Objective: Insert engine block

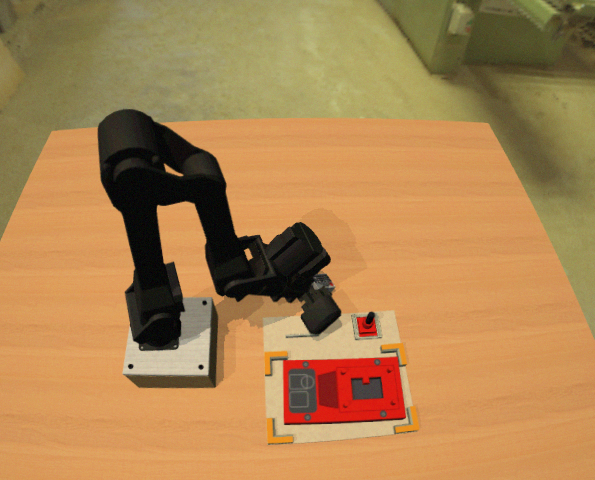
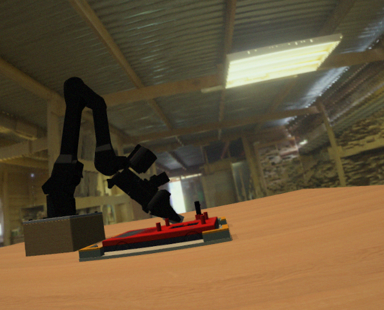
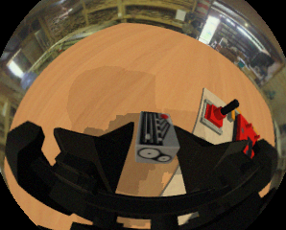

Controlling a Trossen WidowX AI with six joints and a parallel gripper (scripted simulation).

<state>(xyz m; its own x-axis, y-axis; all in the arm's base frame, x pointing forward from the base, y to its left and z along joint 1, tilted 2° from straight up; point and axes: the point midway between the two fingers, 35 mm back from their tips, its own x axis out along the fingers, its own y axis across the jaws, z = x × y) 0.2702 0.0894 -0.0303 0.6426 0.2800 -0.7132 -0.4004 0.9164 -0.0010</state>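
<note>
My gripper tip is now 2 cm past the engine block.
</note>
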